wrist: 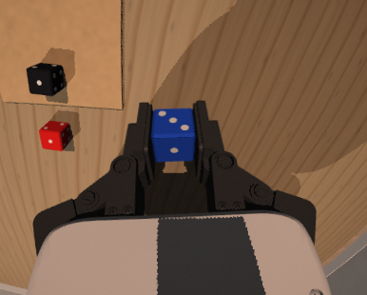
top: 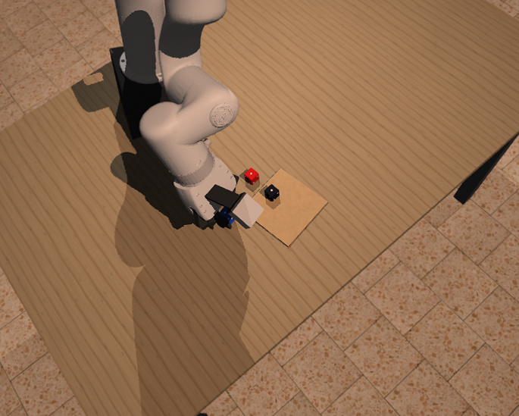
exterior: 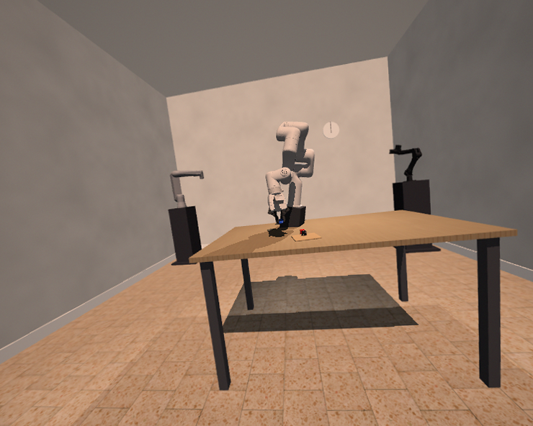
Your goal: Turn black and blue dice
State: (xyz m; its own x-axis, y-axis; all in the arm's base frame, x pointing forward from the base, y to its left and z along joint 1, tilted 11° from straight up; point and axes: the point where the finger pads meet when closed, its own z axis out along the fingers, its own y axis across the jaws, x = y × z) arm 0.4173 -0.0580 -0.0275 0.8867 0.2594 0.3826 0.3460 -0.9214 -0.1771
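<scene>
Now: hand 1 cm above the blue die. From my hand the other things lie so: tan mat: 1 cm ahead, 13 cm to the left, 11 cm below; red die: 9 cm behind, 11 cm to the left, 10 cm below; black die: 2 cm behind, 12 cm to the left, 9 cm below.
</scene>
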